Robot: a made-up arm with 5 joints.
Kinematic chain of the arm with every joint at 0, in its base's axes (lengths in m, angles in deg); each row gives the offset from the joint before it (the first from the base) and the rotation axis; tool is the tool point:
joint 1: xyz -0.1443 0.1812 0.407 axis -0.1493 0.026 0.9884
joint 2: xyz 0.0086 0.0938 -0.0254 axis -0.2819 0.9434 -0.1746
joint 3: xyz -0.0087 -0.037 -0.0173 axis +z
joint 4: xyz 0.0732 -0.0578 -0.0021 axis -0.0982 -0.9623 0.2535
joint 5: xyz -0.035 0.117 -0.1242 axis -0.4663 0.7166 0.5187
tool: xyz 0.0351 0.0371 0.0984
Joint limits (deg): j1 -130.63..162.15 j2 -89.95..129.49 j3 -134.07..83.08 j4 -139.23..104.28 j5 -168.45..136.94
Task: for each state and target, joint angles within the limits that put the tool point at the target. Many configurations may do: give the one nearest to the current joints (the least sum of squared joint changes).
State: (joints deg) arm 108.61 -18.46 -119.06 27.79 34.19
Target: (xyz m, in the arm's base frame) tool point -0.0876 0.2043 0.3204
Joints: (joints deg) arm 97.74 -9.62 -134.07 42.98 -2.92
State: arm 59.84 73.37 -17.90 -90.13 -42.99
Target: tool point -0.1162 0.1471 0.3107
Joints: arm 65.18 94.20 -43.22 -116.92 -23.36
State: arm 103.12 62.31 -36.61 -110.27 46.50
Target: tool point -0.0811 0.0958 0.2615
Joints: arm 134.29 97.50 -51.06 -104.70 53.29
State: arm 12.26 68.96 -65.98 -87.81 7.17
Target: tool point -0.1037 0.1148 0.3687
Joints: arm 32.15 70.42 -95.20 -92.56 -3.89
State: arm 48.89 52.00 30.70 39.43 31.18
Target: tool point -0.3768 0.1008 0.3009
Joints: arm 80.93 57.31 48.04 38.53 56.94
